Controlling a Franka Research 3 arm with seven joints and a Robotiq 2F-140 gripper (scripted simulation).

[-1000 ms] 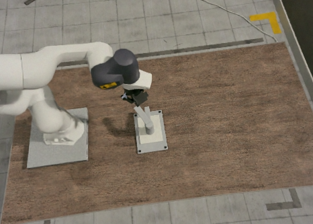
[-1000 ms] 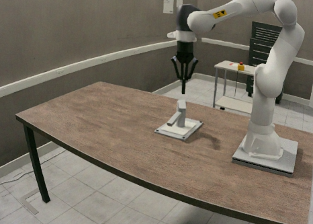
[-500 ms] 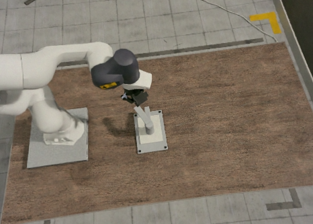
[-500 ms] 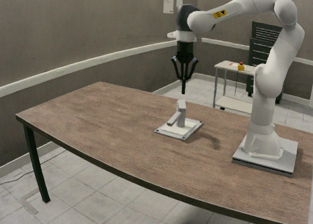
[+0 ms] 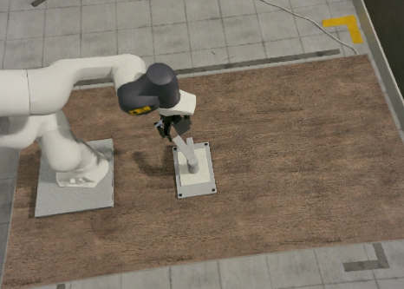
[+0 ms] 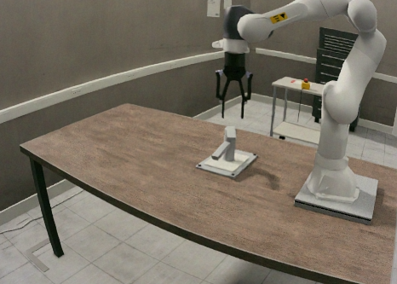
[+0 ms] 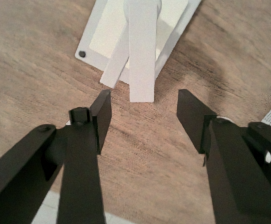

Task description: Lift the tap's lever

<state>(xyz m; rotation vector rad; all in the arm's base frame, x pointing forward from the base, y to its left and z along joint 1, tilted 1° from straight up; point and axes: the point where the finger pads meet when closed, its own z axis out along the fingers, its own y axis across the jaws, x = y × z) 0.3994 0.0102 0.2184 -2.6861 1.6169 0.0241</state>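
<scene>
Now: the lever 10 cm below my hand, 3 cm to the right of it and 2 cm ahead of it. Also, from my hand: white tap: 14 cm below, 6 cm to the right, 3 cm ahead.
</scene>
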